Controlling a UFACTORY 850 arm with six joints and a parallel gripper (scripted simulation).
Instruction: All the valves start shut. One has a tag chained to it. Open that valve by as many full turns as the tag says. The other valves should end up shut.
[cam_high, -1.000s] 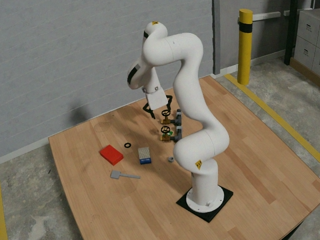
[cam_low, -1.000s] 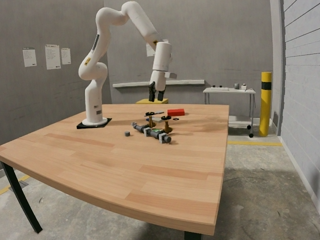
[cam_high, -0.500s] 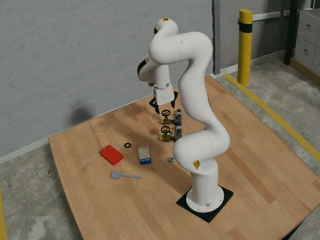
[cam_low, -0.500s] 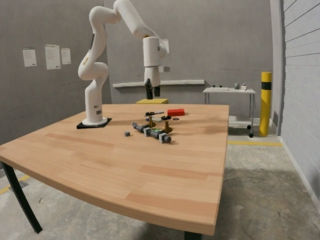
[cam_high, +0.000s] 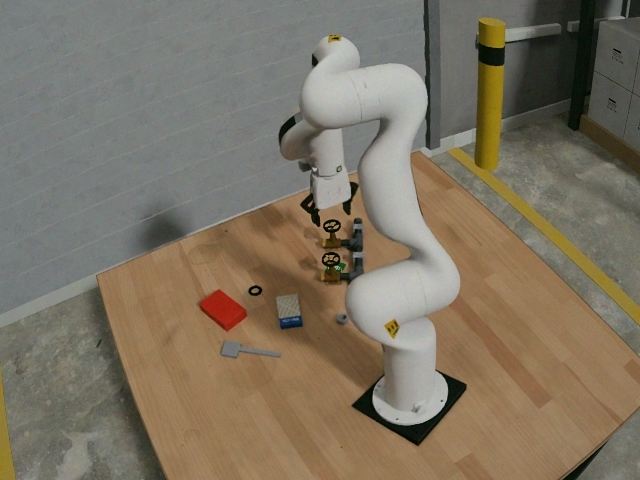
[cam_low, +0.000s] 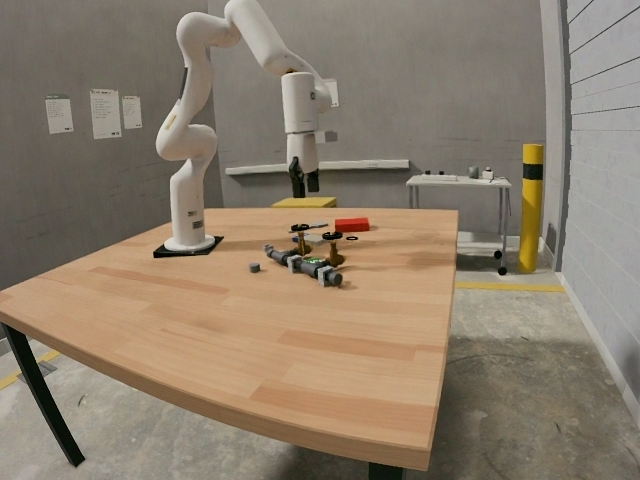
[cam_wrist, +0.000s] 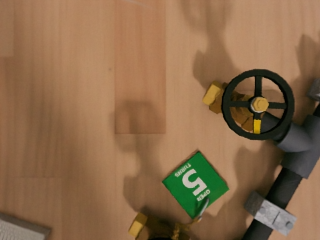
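The green tag is 20 cm below my hand, 1 cm to the right of it and 1 cm behind it. Round my hand: red block: 35 cm to the left, 18 cm below, 5 cm behind; then grey paddle-shaped tool: 33 cm to the left, 21 cm behind, 19 cm below; then blue-and-grey box: 19 cm below, 18 cm to the left, 12 cm behind.
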